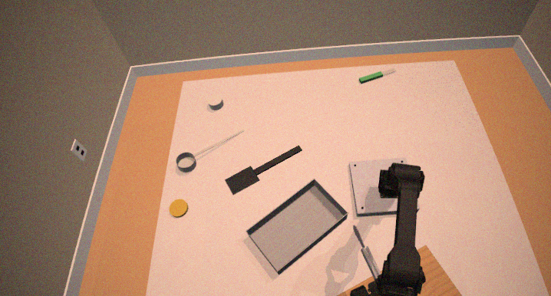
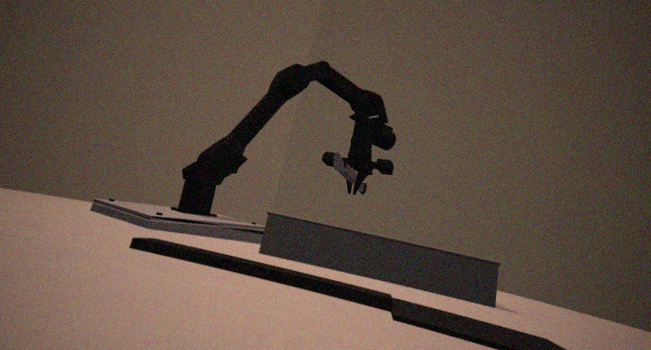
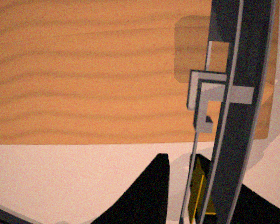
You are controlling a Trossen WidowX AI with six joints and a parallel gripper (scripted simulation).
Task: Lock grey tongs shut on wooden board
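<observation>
Now: the yellow slider 4 cm above my gripper tip, 1 cm to the left of it and 1 cm behind it. From my gripper tip the other things lie so: grey roasting tin: 25 cm ahead, 23 cm to the right, 13 cm below; wooden board: 15 cm below, 8 cm behind, 1 cm to the left; black spatula: 45 cm to the right, 41 cm ahead, 16 cm below.
</observation>
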